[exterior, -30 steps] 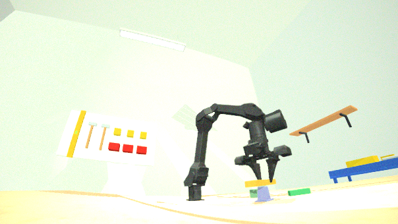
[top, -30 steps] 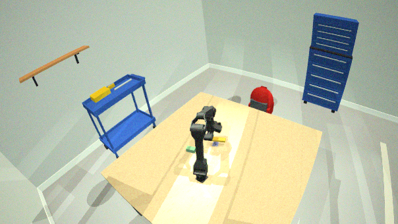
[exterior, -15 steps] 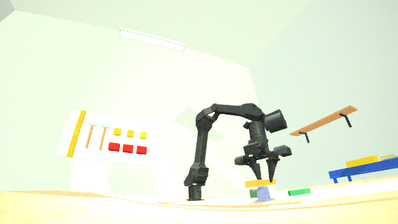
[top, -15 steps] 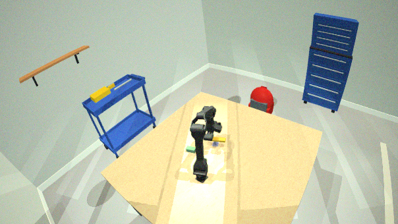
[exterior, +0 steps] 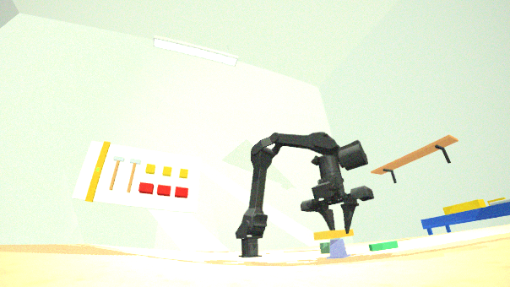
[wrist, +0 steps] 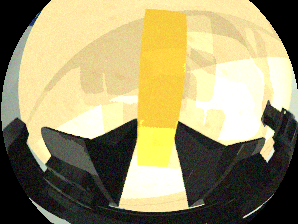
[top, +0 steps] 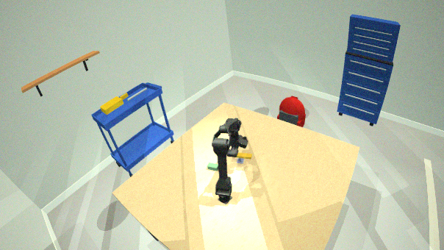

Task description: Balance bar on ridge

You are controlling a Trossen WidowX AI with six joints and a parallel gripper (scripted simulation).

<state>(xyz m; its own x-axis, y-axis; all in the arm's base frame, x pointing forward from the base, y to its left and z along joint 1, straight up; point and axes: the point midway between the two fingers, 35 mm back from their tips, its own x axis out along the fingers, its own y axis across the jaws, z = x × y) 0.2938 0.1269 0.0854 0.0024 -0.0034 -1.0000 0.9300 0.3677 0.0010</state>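
The yellow bar lies 10 mm ahead of my gripper tip and 30 mm to the right of it.
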